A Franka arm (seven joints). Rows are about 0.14 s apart.
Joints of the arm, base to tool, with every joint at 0 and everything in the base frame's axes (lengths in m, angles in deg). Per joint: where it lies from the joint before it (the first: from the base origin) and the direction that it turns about. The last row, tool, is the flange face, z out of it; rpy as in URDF.
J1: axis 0 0 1 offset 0 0 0.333
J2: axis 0 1 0 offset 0 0 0
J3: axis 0 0 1 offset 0 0 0.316
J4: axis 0 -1 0 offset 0.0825 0 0
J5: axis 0 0 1 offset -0.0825 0 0.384
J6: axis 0 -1 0 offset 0 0 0
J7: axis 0 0 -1 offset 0.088 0 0
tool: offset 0 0 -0.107 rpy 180 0 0
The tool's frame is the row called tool.
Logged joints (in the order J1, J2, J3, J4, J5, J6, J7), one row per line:
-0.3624, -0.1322, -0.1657, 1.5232, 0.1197, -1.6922, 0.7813
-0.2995, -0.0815, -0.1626, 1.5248, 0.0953, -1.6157, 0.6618
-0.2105, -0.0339, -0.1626, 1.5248, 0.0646, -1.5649, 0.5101
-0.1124, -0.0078, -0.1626, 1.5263, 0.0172, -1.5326, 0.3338
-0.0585, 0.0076, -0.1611, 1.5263, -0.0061, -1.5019, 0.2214
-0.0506, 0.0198, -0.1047, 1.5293, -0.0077, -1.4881, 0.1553
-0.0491, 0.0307, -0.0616, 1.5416, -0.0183, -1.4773, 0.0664
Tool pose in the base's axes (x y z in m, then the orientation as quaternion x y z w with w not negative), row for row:
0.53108, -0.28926, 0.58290, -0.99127, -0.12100, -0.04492, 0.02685
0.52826, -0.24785, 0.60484, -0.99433, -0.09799, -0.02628, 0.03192
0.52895, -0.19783, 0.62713, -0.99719, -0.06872, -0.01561, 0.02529
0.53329, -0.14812, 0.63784, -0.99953, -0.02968, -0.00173, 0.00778
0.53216, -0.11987, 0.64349, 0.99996, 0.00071, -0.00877, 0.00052
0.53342, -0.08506, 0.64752, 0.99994, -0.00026, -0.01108, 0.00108
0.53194, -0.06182, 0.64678, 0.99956, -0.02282, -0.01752, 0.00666
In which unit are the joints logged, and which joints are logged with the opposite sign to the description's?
The joints are logged in radians. Opposite sign: J2, J4, J6, J7.
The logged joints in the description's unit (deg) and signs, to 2 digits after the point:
-20.76, 7.57, -9.49, -87.27, 6.86, 96.96, -44.77
-17.16, 4.67, -9.32, -87.36, 5.46, 92.57, -37.92
-12.06, 1.94, -9.32, -87.36, 3.70, 89.66, -29.23
-6.44, 0.45, -9.32, -87.45, 0.99, 87.81, -19.13
-3.35, -0.44, -9.23, -87.45, -0.35, 86.05, -12.69
-2.90, -1.13, -6.00, -87.62, -0.44, 85.26, -8.90
-2.81, -1.76, -3.53, -88.33, -1.05, 84.64, -3.80

